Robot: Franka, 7 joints.
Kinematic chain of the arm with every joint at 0, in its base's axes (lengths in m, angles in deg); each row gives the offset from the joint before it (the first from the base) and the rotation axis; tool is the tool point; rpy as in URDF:
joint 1: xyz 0 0 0.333 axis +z
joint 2: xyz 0 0 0 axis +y
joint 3: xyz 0 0 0.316 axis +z
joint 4: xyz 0.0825 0 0 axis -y
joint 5: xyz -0.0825 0 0.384 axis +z
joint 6: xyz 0 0 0 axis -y
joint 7: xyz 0.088 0 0 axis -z
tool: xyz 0 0 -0.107 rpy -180 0 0
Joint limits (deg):
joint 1: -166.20..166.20
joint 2: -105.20..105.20
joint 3: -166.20..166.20
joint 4: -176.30..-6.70
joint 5: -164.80..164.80
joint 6: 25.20..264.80
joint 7: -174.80..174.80
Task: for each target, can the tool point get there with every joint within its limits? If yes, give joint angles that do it. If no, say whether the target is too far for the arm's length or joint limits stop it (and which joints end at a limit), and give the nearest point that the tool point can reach.
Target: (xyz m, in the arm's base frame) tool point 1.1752 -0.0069 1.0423
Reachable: no: too far | nearest point 0.7345 -0.0043 0.7763 | short by 0.515 m
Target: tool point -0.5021 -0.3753 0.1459
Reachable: yes | joints -119.14 48.89 -36.34 -105.83 112.92 88.62 -130.08
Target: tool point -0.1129 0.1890 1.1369
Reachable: yes | joints -20.69 -38.62 28.63 -49.78 -126.25 110.66 106.36
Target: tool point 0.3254 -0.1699 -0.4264
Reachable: no: joint limits stop it (at a limit: joint 2) | nearest point 0.3166 -0.1653 -0.3556 | short by 0.071 m
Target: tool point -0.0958 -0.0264 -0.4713
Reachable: no: joint limits stop it (at a limit: joint 2) | nearest point -0.1320 -0.0364 -0.3402 | short by 0.136 m
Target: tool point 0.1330 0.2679 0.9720
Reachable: yes | joints -24.10 -22.02 55.34 -41.45 -15.39 59.84 4.13
